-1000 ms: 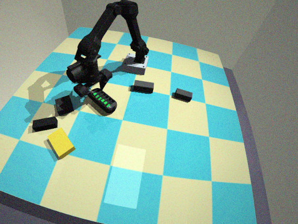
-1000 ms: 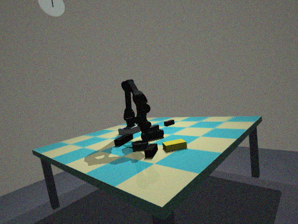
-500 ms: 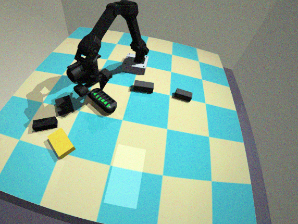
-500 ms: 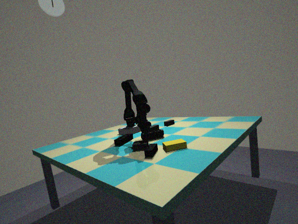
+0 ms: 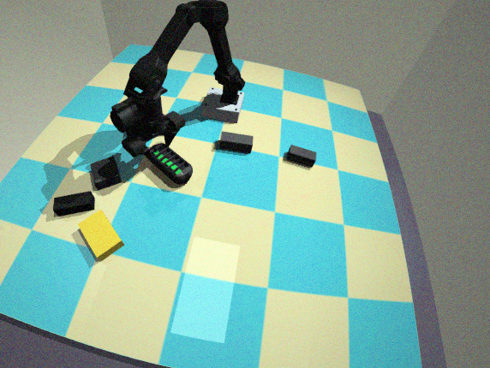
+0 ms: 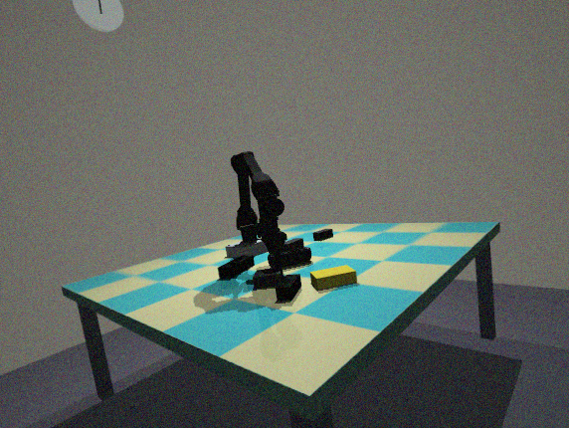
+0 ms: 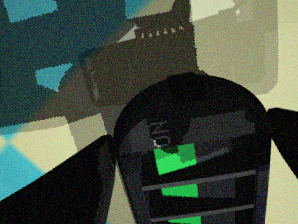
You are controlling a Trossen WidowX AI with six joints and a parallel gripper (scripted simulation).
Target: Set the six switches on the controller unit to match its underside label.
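Now: the long dark block 12 cm behind my gripper tip, 8 cm to the right of it and 1 cm below it. The rest, counted from my gripper tip: yellow block (29 cm ahead, 6 cm to the right, 2 cm below).
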